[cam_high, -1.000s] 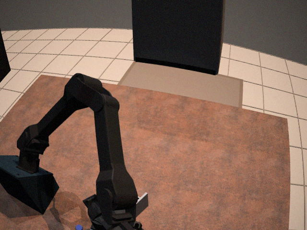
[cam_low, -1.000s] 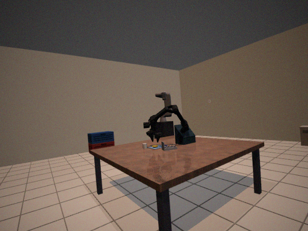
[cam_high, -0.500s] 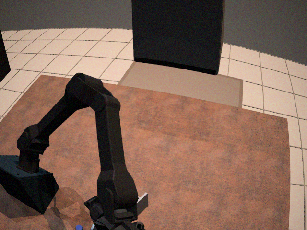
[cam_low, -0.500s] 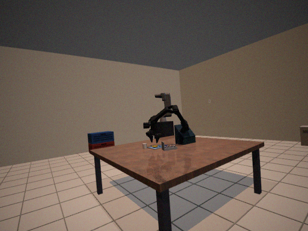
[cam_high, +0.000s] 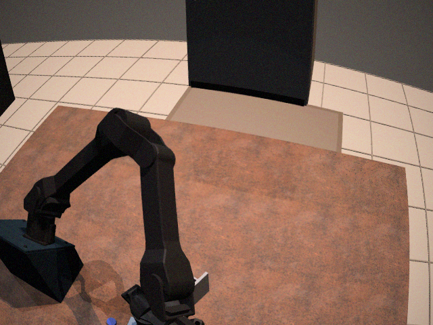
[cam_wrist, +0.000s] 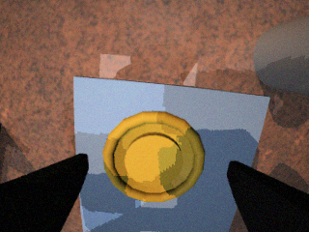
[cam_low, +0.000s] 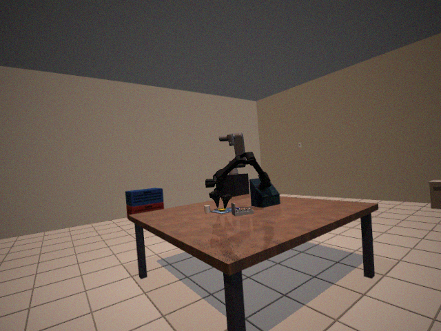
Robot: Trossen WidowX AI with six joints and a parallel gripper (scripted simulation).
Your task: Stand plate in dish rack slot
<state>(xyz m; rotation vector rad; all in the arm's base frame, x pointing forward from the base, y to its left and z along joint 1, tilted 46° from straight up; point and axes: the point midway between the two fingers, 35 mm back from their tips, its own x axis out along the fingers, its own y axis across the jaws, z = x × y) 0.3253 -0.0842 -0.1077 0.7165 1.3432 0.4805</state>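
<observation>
Right now my gripper tip is 1 cm above the yellow plate. From my gripper tip the other things lie so: grey dish rack 19 cm to the left, 2 cm behind, 1 cm below.
</observation>
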